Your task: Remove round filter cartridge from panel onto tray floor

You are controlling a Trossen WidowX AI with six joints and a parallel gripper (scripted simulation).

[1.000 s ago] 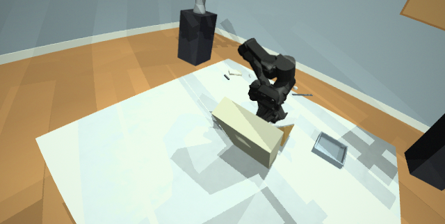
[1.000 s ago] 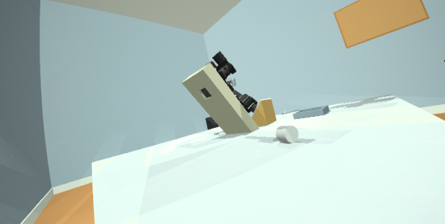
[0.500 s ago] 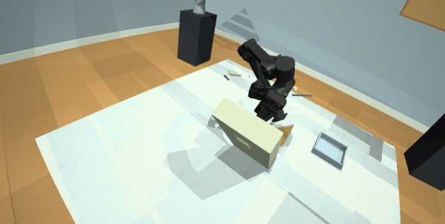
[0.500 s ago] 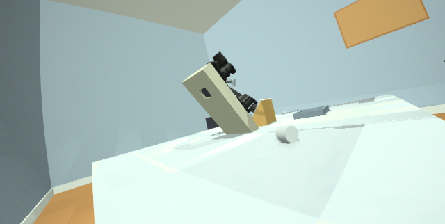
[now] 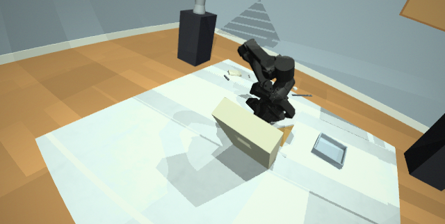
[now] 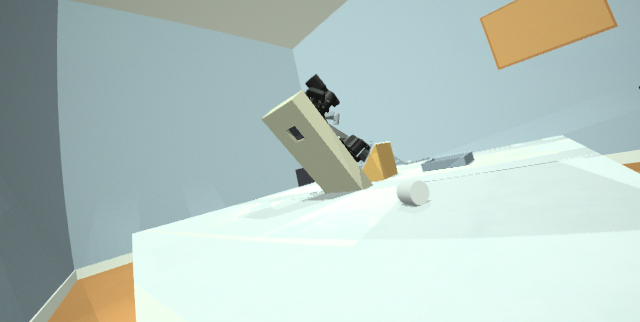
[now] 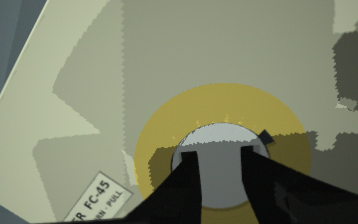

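Right now my gripper tip is 10 mm short of the round filter cartridge and 10 mm above it. Round my gripper tip: beige service panel (40 mm behind, 80 mm below); then grey tray (410 mm behind, 320 mm to the left, 240 mm below).
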